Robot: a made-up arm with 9 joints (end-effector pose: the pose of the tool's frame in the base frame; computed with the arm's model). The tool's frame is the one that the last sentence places.
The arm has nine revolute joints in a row. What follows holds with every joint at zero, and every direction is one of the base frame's. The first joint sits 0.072 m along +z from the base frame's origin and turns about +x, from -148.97 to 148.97 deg. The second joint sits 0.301 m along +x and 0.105 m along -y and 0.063 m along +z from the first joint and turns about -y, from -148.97 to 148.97 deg. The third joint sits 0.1 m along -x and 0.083 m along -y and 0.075 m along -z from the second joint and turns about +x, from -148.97 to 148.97 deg. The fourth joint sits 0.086 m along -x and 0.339 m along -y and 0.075 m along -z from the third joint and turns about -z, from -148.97 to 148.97 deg. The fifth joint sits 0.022 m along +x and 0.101 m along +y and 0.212 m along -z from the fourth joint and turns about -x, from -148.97 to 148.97 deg. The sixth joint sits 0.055 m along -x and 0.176 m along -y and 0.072 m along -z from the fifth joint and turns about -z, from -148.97 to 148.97 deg. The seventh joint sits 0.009 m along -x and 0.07 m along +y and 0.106 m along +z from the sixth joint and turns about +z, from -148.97 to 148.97 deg. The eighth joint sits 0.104 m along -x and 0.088 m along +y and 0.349 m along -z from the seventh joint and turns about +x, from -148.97 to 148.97 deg. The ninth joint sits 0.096 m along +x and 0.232 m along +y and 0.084 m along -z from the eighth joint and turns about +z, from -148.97 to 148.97 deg. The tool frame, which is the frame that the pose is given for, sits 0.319 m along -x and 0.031 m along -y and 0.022 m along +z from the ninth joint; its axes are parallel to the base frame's.
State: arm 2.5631 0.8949 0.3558 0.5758 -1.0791 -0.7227 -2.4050 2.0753 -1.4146
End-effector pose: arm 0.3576 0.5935 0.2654 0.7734 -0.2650 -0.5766
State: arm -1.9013 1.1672 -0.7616 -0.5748 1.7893 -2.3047 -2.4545 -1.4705 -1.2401
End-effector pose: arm -0.2941 0.6162 0.8327 -0.4288 0.7144 -0.6891
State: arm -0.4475 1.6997 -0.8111 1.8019 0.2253 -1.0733 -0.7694 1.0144 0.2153
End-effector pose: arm 0.8079 -0.4096 0.3291 0.6768 -2.6074 -0.2452
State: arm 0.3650 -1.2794 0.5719 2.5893 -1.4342 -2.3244 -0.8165 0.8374 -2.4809
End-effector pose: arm 0.0056 -0.0606 -0.3190 -0.2148 -0.3656 3.0073
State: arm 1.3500 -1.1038 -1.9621 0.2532 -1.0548 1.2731 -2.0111 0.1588 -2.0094
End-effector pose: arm 0.7102 -0.8698 -0.8297 0.4400 0.0831 1.8261
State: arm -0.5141 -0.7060 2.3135 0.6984 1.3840 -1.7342 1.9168 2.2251 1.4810
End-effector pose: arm -0.3159 0.1394 -0.0829 -1.1440 -0.5368 -0.4663
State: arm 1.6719 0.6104 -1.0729 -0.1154 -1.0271 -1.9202 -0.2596 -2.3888 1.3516
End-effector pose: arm 0.0760 0.3977 -0.7316 -1.5461 -0.4394 -0.0606
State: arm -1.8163 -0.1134 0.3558 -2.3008 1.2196 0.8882 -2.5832 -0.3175 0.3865
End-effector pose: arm 0.2357 -0.0346 0.1386 -0.5484 -0.6715 -0.3832
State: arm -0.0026 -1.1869 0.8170 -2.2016 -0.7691 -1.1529 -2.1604 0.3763 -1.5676
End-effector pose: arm -0.3625 -0.1529 0.6485 0.1957 2.1717 -0.2385
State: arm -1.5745 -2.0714 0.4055 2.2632 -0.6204 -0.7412 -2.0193 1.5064 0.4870
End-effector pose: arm -0.3502 0.2693 0.6335 2.3081 1.3656 -0.3100
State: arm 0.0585 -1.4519 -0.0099 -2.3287 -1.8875 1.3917 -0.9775 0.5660 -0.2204
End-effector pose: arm -0.2512 -0.4576 0.8542 -1.3811 2.3351 0.3621
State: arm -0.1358 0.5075 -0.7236 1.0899 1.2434 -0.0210 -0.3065 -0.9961 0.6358
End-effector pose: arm -0.0391 -0.6686 -0.2422 -1.5647 1.2022 -1.7613
